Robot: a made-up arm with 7 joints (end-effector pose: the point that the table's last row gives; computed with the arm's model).
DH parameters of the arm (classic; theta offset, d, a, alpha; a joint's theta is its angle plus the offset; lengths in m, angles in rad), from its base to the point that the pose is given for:
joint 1: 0 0.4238 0 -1.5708
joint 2: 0 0 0 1.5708
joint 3: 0 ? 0.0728 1.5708
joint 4: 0 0 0.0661 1.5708
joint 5: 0 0.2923 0 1.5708
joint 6: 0 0 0.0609 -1.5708
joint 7: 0 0.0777 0 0
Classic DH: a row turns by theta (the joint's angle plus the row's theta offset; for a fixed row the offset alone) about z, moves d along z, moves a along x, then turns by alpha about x.
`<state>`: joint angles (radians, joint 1 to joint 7).
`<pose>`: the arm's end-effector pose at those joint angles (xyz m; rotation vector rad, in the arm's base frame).
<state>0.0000 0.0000 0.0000 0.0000 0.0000 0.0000 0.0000</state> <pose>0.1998 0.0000 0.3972 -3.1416 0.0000 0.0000</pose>
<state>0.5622 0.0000 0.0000 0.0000 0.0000 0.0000 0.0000</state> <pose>0.1690 0.1065 0.3972 -3.0183 -0.8715 0.0000</pose>
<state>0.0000 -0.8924 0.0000 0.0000 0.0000 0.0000 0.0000</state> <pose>0.1461 0.0000 0.5627 -2.8340 0.0000 -1.3557</pose>
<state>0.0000 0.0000 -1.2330 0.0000 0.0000 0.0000 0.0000</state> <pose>0.0662 -0.1885 0.3972 -2.5632 1.8164 0.0000</pose>
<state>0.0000 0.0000 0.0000 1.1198 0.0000 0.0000 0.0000</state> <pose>0.4612 0.0000 0.7202 -2.6619 0.0000 -1.6685</pose>
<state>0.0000 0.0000 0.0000 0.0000 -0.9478 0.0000 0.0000</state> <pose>0.1744 0.0495 0.3972 -2.7954 -1.4337 0.0000</pose>
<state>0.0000 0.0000 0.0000 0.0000 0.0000 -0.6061 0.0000</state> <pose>0.2332 0.0000 0.4457 -2.9984 0.0000 -0.9376</pose>
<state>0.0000 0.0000 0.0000 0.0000 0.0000 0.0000 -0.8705</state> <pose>0.1998 0.0000 0.3972 -2.8487 -1.3246 0.0000</pose>
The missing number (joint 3, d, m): 0.3434
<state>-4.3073 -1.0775 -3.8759 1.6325 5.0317 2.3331 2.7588</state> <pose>-0.1062 -0.5278 0.4357 -0.6502 -0.4100 -0.1425</pose>
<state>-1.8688 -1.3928 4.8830 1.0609 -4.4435 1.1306 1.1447</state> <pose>-0.3512 0.3185 0.5792 0.3749 -0.2207 -1.7312</pose>
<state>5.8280 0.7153 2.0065 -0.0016 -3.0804 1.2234 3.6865</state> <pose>0.0046 0.1915 0.4499 -1.5738 -0.3347 -0.2473</pose>
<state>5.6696 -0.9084 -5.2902 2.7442 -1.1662 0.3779 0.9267</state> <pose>-0.3587 0.4250 0.9211 -0.1791 0.5560 3.0474</pose>
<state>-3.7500 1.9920 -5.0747 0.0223 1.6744 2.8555 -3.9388</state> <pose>-0.1871 -0.0779 0.3977 -1.7186 -0.6617 1.0181</pose>
